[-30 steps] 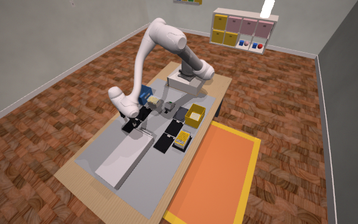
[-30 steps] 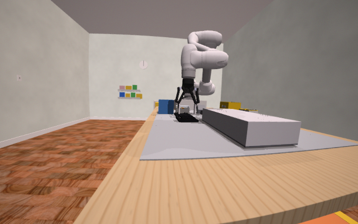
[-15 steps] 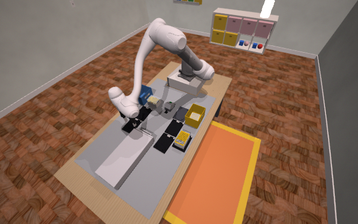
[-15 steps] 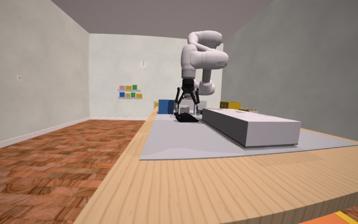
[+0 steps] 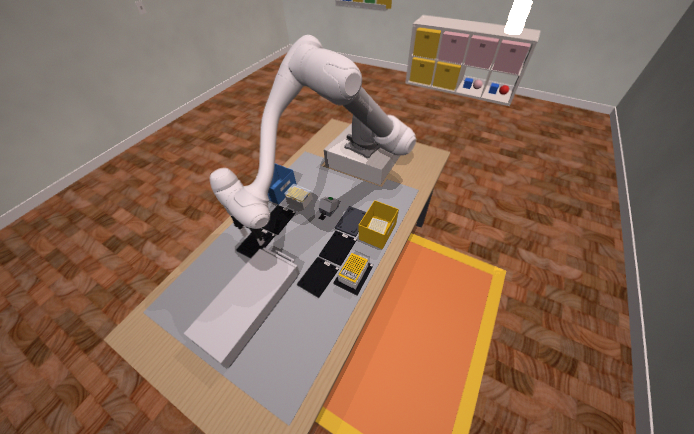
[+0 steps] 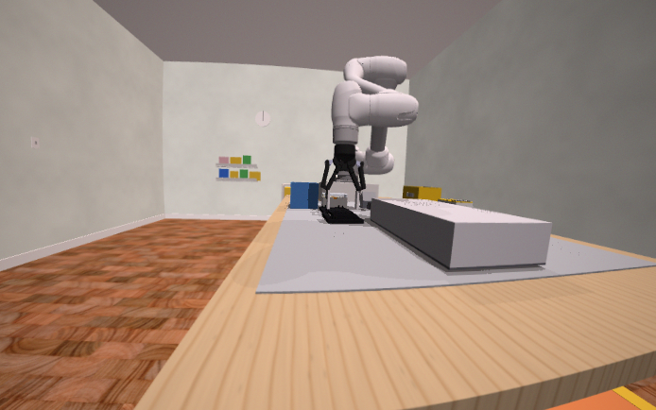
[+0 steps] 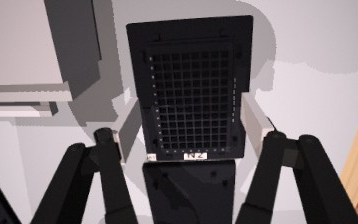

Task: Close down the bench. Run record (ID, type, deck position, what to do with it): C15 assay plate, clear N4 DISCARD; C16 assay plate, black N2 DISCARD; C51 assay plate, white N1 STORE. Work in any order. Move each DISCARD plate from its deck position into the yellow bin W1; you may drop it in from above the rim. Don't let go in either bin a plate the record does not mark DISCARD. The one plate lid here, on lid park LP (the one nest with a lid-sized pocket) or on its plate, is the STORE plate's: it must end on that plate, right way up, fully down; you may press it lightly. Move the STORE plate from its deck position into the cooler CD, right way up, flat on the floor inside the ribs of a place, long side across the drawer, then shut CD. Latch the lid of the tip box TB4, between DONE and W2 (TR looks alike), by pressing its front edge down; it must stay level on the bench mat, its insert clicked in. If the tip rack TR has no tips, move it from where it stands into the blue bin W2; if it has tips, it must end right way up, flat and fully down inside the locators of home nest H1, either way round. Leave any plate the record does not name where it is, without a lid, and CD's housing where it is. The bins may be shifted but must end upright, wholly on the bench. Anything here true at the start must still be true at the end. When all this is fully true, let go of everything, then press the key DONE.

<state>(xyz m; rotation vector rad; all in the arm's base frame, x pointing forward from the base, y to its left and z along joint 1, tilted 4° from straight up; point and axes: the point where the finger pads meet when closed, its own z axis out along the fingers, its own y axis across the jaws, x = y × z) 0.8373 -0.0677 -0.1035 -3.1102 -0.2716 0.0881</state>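
The black assay plate lies 4 cm below my hand. From my hand the other things lie so: plate lid: 9 cm ahead, 21 cm to the left, 3 cm below; then black nest N4: 17 cm behind, 2 cm to the right, 6 cm below; then white plate: 9 cm ahead, 21 cm to the left, 4 cm below.
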